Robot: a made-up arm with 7 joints.
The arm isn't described. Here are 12 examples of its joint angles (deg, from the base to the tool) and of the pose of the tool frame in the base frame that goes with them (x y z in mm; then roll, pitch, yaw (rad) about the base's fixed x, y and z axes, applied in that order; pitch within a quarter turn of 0, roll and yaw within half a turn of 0).
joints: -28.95 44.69 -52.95 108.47 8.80 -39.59 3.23
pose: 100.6 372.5 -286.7 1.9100 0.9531 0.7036
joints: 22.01 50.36 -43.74 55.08 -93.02 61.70 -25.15
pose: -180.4 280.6 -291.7 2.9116 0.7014 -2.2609
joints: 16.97 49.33 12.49 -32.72 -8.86 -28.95 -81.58
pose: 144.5 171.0 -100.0 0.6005 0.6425 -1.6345
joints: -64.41 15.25 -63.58 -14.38 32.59 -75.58 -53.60
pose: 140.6 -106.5 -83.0 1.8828 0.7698 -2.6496
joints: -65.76 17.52 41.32 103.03 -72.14 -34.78 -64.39
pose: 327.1 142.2 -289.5 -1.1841 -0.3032 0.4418
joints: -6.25 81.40 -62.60 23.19 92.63 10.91 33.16
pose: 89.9 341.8 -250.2 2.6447 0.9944 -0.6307
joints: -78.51 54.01 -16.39 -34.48 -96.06 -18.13 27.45
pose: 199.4 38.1 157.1 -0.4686 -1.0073 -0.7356
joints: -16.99 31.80 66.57 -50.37 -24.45 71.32 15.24
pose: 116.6 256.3 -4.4 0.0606 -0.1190 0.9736
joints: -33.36 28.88 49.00 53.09 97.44 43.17 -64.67
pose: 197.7 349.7 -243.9 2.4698 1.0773 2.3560
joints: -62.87 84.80 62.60 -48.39 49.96 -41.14 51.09
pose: 9.8 103.0 158.6 -2.2429 0.3961 -1.9910
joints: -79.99 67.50 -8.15 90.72 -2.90 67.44 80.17
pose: 243.2 399.4 -52.9 1.2718 -0.4332 2.3803
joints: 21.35 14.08 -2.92 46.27 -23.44 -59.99 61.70
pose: -49.3 176.2 -360.3 0.3526 0.0212 1.4218
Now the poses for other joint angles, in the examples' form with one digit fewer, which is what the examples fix.
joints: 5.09 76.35 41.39 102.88 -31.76 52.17 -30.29
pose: -109 439 -135 0.580 1.303 2.075
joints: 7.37 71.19 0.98 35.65 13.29 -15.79 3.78
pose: 139 397 -169 1.619 0.439 0.401
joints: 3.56 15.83 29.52 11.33 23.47 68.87 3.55
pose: 59 270 -306 1.649 0.737 1.951
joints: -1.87 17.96 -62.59 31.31 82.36 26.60 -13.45
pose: 33 18 -397 2.108 1.092 -0.254
